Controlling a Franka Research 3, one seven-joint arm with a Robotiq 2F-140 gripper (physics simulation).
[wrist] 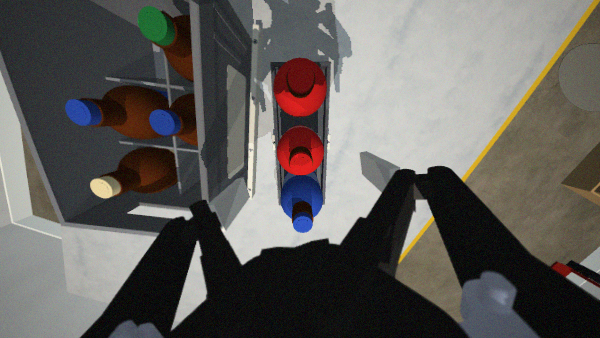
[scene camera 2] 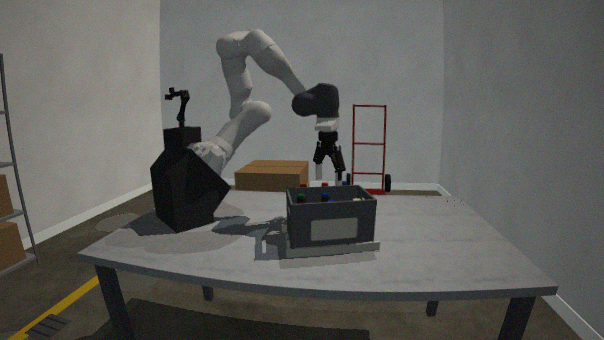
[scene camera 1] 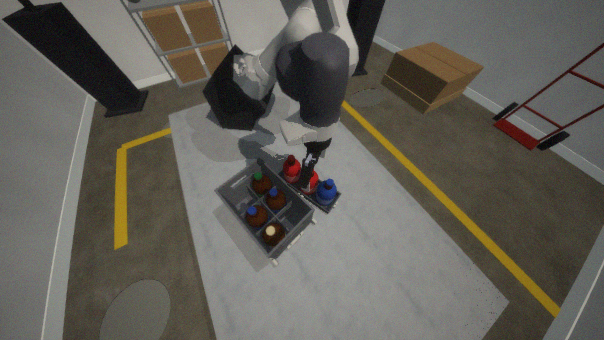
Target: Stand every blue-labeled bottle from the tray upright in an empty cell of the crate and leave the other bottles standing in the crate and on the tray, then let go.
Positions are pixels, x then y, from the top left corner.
Scene:
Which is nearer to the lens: the cream-capped bottle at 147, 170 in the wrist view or the blue bottle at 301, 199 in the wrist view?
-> The blue bottle.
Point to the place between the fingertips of my gripper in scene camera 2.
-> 328, 183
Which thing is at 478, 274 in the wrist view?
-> My gripper.

